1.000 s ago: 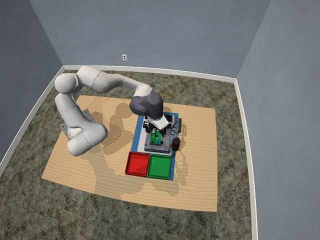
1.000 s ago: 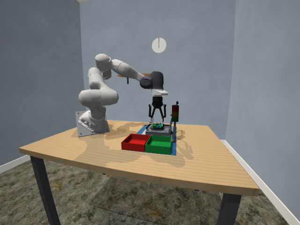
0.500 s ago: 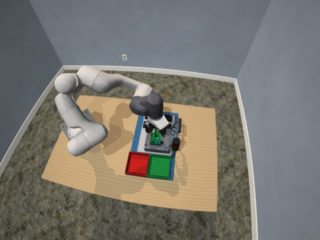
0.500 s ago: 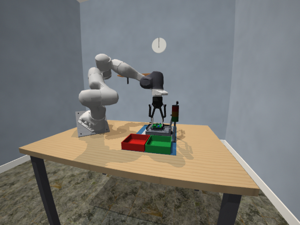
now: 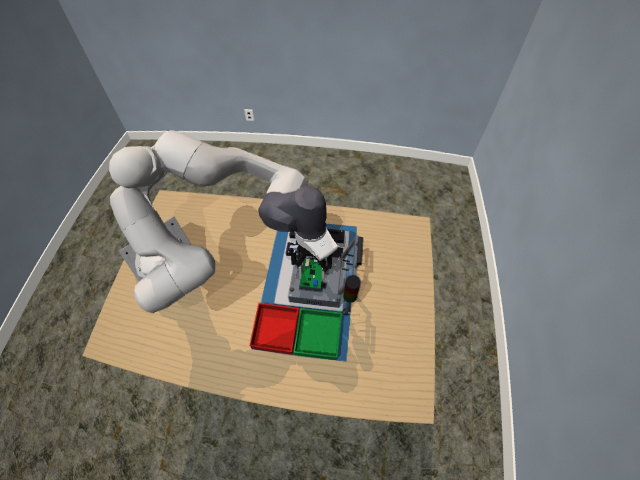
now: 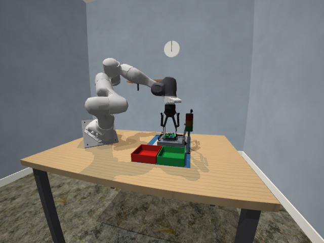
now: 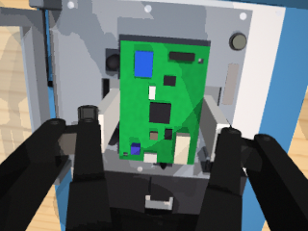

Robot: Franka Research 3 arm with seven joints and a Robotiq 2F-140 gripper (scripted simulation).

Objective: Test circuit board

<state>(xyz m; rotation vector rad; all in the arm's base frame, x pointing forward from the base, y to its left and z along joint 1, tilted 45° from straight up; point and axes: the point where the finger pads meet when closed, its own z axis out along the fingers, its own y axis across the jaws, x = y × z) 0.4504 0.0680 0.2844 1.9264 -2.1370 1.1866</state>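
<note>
Right now my hand is 20 mm above the green circuit board. The rest, counted from my hand: tester plate: 40 mm below, 10 mm ahead; clear lid: 120 mm ahead, 80 mm above, 30 mm to the right; green bin: 210 mm to the right, 90 mm below, 10 mm behind.
</note>
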